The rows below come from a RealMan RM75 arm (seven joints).
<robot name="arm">
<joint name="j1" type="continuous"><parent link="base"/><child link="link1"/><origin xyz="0 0 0.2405" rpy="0 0 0"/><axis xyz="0 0 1"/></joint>
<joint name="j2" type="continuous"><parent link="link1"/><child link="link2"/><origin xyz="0 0 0" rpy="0 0 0"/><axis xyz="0 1 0"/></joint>
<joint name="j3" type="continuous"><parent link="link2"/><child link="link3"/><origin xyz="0 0 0.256" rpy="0 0 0"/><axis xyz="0 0 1"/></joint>
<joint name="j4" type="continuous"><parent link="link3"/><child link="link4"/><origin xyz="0 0 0" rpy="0 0 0"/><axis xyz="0 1 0"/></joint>
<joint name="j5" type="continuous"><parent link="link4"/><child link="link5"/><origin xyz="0 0 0.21" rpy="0 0 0"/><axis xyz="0 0 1"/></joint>
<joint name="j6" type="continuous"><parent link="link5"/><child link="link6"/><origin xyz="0 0 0" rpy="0 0 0"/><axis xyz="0 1 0"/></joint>
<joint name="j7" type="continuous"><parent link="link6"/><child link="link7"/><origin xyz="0 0 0.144" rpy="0 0 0"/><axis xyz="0 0 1"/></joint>
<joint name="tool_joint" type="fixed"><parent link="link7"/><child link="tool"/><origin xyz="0 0 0" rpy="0 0 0"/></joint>
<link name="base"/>
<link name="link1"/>
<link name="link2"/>
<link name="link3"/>
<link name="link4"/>
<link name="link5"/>
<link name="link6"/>
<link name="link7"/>
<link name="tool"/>
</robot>
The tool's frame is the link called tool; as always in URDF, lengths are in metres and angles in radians. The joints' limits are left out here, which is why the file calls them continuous.
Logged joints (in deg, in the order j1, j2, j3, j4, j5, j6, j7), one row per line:
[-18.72, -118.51, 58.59, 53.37, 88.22, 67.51, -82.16]
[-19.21, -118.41, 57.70, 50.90, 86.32, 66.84, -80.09]
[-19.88, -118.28, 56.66, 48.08, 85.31, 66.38, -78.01]
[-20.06, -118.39, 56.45, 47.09, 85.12, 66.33, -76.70]
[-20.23, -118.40, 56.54, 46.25, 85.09, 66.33, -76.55]
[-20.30, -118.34, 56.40, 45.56, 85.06, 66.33, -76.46]
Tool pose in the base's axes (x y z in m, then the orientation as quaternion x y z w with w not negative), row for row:
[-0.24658, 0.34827, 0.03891, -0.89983, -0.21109, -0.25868, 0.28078]
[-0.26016, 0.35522, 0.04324, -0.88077, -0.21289, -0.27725, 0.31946]
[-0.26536, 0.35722, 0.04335, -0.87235, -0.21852, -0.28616, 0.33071]
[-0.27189, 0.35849, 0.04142, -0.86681, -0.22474, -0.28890, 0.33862]
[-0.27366, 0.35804, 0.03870, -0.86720, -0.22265, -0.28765, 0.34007]
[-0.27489, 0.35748, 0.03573, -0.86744, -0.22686, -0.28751, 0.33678]
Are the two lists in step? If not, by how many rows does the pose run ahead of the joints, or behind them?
The pose runs 1 row behind the joints: the pose in row i belongs to the joints in row i - 1.
